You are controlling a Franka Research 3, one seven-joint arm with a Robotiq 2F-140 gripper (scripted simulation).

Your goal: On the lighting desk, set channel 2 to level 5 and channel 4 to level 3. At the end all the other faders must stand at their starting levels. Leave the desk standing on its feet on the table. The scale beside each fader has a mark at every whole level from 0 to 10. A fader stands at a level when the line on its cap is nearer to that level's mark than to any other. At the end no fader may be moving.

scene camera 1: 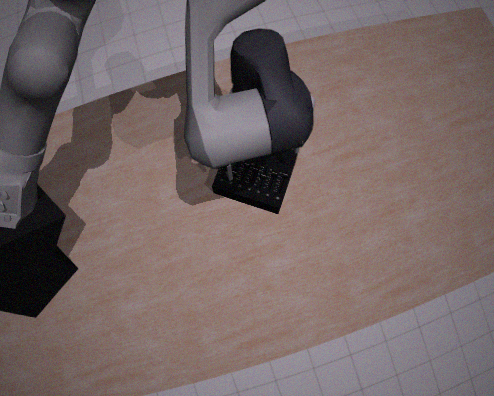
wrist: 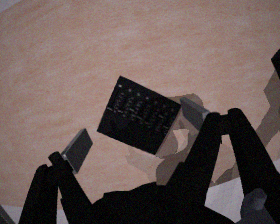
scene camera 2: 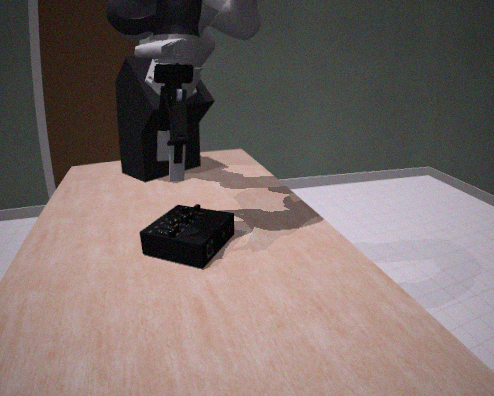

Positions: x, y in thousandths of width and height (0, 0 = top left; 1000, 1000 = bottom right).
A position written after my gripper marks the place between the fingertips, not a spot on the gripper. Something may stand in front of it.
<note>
I see my gripper (scene camera 2: 343, 428).
My gripper shows as well in the wrist view (wrist: 477, 547).
</note>
